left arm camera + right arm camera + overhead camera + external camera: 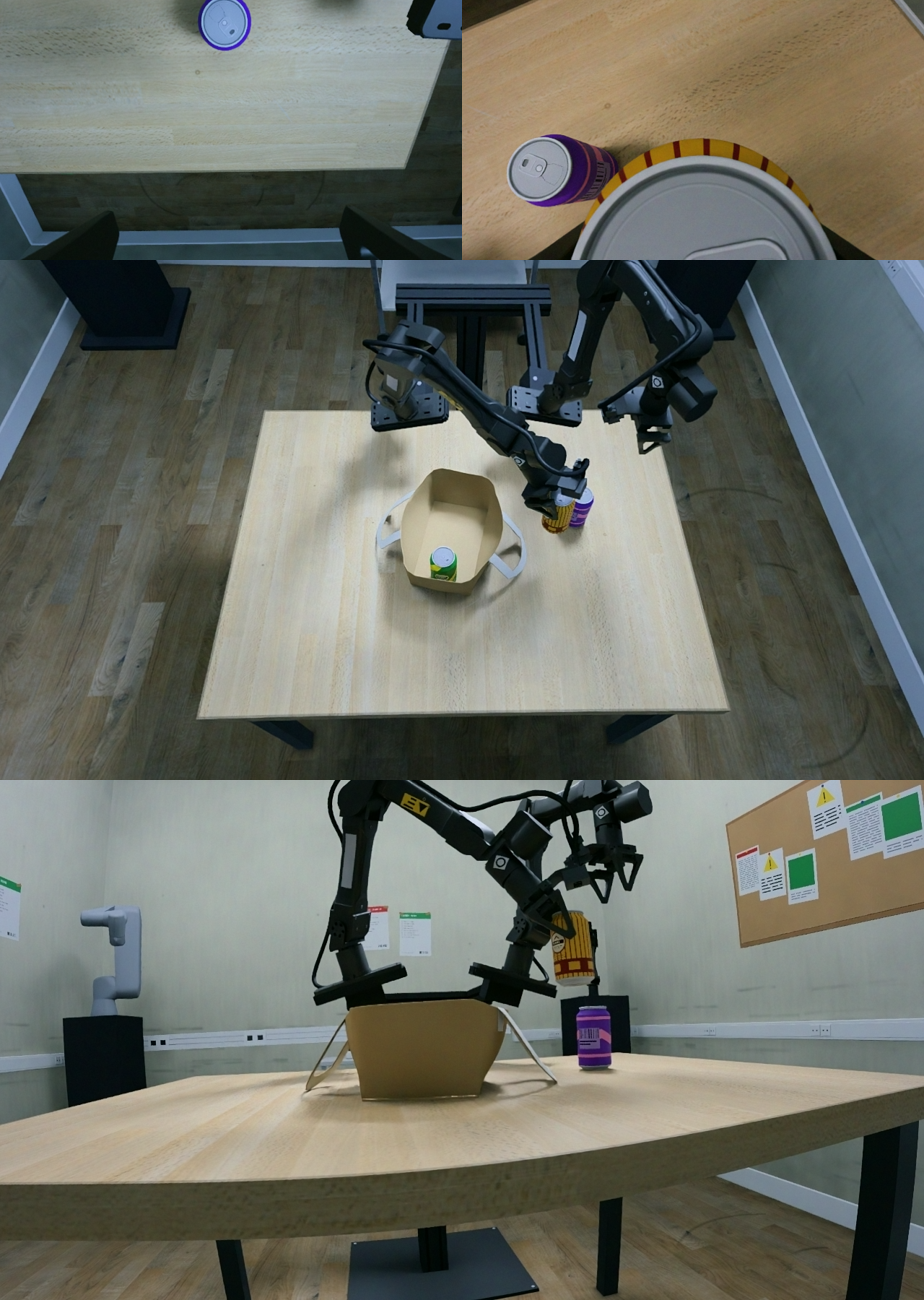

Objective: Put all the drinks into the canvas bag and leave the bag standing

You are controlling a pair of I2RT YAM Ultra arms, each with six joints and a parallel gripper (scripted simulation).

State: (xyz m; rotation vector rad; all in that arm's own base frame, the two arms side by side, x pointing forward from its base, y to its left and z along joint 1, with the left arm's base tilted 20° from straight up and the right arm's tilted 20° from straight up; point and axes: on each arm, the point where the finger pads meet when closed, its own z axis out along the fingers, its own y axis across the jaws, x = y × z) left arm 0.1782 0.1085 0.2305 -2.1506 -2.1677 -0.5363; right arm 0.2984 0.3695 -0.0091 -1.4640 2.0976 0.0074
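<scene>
Now: the green can 270 mm to the right of my right hand, 170 mm below it and 60 mm ahead of it. Round my right hand: purple can (170 mm below, 100 mm behind, 90 mm to the left); then striped can (20 mm below).
</scene>
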